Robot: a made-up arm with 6 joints.
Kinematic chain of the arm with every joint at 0, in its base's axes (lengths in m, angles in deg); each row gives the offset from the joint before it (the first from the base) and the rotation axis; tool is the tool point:
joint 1: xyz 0 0 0.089 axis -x
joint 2: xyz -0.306 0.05 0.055 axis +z
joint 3: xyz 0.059 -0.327 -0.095 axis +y
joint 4: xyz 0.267 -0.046 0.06 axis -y
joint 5: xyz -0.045 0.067 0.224 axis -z
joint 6: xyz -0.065 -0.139 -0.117 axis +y
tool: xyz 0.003 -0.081 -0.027
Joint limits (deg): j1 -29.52..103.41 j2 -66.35..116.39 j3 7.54..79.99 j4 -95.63..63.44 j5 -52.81..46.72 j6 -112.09..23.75
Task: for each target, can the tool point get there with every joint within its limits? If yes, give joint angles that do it. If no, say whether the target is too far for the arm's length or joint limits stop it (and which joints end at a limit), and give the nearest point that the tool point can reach.
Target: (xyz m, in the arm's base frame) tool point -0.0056 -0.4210 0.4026
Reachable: yes | joints 43.16 -7.02 34.55 -26.25 -11.49 -40.65
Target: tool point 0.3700 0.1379 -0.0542
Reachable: yes | joints -6.58 57.08 34.34 -82.80 -11.92 -87.05
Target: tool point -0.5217 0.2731 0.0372
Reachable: no: joint limits stop it (at a limit: joint 1, joint 2, joint 3, joint 5, joint 6) | nearest point -0.6260 0.2015 0.2725 | short by 0.267 m
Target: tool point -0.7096 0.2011 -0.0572
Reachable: no: joint limits stop it (at a limit: joint 1, joint 2, joint 3, joint 4, joint 5, joint 6) | nearest point -0.6986 0.0182 -0.0640 | short by 0.183 m
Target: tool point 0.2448 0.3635 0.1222
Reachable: yes | joints -17.56 86.38 39.70 -5.00 -14.54 -39.71
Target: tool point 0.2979 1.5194 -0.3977
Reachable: no: too far | nearest point -0.0445 0.6861 -0.1308 | short by 0.940 m
